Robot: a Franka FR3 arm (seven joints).
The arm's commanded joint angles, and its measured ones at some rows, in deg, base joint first. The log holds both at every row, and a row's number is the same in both.
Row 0, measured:
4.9, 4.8, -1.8, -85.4, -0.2, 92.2, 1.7
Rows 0 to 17, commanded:
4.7, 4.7, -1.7, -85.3, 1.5, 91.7, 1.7
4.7, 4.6, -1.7, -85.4, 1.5, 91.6, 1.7
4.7, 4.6, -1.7, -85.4, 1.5, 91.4, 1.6
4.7, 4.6, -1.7, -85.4, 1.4, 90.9, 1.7
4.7, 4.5, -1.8, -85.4, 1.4, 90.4, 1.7
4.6, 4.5, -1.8, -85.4, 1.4, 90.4, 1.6
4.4, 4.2, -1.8, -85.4, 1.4, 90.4, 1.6
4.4, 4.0, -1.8, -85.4, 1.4, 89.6, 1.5
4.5, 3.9, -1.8, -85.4, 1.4, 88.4, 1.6
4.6, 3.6, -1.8, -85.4, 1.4, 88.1, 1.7
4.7, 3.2, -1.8, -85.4, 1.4, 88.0, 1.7
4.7, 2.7, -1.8, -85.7, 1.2, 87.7, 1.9
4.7, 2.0, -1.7, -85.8, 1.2, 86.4, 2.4
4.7, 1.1, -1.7, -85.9, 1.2, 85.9, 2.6
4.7, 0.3, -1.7, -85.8, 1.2, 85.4, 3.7
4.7, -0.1, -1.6, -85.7, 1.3, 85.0, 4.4
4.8, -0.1, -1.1, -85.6, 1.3, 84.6, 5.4
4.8, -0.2, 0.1, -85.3, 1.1, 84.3, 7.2
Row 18, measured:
4.9, 1.1, -1.7, -85.3, -0.1, 85.8, 3.1
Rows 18 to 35, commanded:
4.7, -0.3, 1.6, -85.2, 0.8, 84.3, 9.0
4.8, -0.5, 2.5, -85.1, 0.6, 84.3, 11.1
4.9, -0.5, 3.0, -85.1, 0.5, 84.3, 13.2
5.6, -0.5, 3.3, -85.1, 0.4, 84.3, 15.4
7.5, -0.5, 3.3, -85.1, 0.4, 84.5, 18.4
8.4, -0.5, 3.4, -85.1, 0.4, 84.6, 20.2
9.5, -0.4, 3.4, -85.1, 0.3, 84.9, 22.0
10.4, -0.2, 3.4, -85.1, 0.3, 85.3, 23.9
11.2, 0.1, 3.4, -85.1, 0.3, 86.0, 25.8
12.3, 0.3, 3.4, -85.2, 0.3, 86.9, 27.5
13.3, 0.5, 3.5, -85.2, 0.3, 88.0, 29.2
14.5, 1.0, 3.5, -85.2, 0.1, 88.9, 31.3
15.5, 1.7, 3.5, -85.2, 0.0, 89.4, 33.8
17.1, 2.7, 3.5, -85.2, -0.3, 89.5, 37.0
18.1, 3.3, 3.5, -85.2, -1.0, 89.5, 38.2
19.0, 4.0, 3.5, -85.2, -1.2, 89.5, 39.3
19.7, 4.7, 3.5, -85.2, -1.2, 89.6, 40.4
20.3, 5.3, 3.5, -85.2, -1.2, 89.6, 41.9
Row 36, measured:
18.3, 3.1, 3.7, -85.5, -0.4, 88.6, 37.4
